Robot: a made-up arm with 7 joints.
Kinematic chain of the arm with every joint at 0, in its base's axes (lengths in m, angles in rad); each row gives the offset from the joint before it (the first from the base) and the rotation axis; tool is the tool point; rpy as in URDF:
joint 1: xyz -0.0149 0.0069 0.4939 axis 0 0.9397 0.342
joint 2: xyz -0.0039 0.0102 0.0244 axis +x
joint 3: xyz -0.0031 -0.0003 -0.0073 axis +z
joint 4: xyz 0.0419 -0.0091 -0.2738 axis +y
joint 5: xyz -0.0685 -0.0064 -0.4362 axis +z
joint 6: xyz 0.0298 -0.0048 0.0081 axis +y
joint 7: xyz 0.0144 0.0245 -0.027 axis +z
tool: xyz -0.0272 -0.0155 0.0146 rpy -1.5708 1.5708 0
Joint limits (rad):
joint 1: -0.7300..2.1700
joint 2: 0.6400..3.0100
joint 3: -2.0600..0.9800
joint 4: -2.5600..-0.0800
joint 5: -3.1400..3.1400
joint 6: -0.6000..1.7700
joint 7: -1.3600..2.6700
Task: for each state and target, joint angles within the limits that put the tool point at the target. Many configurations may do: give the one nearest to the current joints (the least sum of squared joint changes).
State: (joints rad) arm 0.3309 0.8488 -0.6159 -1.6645 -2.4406 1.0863 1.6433
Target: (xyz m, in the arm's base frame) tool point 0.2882 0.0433 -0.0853
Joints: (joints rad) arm 0.0296 0.6400 -0.7263 -1.3232 -2.4571 1.0547 1.7435
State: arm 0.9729 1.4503 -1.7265 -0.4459 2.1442 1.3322 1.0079
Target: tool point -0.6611 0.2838 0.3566
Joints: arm 1.1689 0.9472 -1.7796 -0.6019 2.1499 1.3052 1.1153
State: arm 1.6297 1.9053 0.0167 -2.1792 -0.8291 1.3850 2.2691
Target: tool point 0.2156 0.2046 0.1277
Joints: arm 1.4246 2.1083 0.3573 -2.1251 -0.8179 1.4047 2.2946
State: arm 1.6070 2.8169 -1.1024 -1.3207 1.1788 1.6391 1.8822
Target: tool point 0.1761 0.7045 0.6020
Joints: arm 1.5899 2.7375 -1.2077 -0.9937 1.1924 1.6258 1.9547
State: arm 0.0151 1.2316 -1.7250 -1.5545 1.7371 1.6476 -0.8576
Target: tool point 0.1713 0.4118 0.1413
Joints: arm -0.2748 1.6972 -1.4415 -1.6422 1.7076 1.6768 -0.8169
